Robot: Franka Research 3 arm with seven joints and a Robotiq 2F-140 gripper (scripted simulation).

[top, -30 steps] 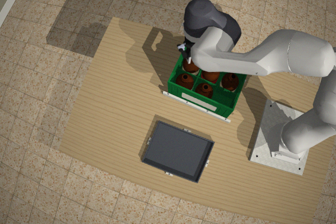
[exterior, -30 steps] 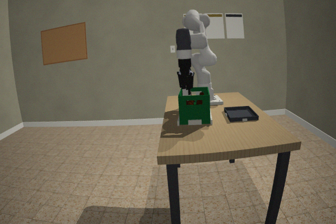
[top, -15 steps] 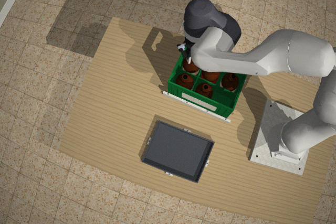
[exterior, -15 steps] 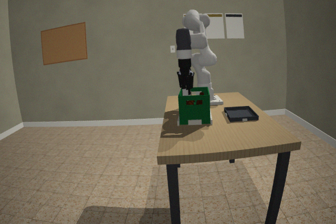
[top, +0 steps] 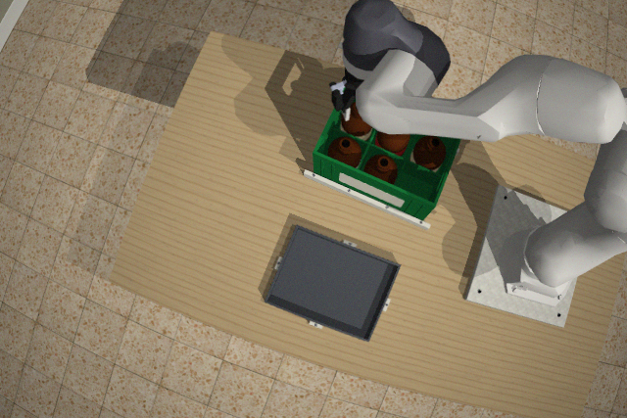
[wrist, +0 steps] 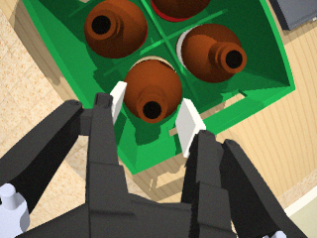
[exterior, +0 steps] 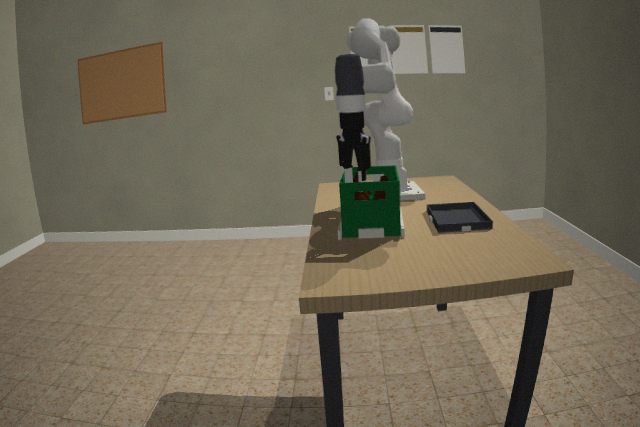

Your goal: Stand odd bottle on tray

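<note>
My gripper is now 9 cm past the green crate, 4 cm to the right of it and 9 cm above it. Also, from my hand: glass bottle (10 cm behind, 8 cm to the left, 9 cm below); then dark grey tray (13 cm behind, 34 cm to the left, 16 cm below).
</note>
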